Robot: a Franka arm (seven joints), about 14 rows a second.
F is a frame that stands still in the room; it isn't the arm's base.
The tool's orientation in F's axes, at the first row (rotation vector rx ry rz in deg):
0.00 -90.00 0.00
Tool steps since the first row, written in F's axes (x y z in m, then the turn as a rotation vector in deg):
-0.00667 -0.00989 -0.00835 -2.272 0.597 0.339
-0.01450 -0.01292 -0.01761 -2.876 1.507 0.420
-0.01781 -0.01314 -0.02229 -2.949 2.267 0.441
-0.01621 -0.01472 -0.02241 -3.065 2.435 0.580
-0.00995 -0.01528 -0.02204 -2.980 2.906 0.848
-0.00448 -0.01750 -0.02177 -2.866 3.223 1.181
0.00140 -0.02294 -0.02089 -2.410 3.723 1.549
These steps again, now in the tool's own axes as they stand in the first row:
-0.00835 -0.00989 0.00667 0.339 0.597 2.272
-0.01761 -0.01292 0.01450 0.420 1.507 2.876
-0.02229 -0.01314 0.01781 0.441 2.267 2.949
-0.02241 -0.01472 0.01621 0.580 2.435 3.065
-0.02204 -0.01528 0.00995 0.848 2.906 2.980
-0.02177 -0.01750 0.00448 1.181 3.223 2.866
-0.02089 -0.02294 -0.00140 1.549 3.723 2.410

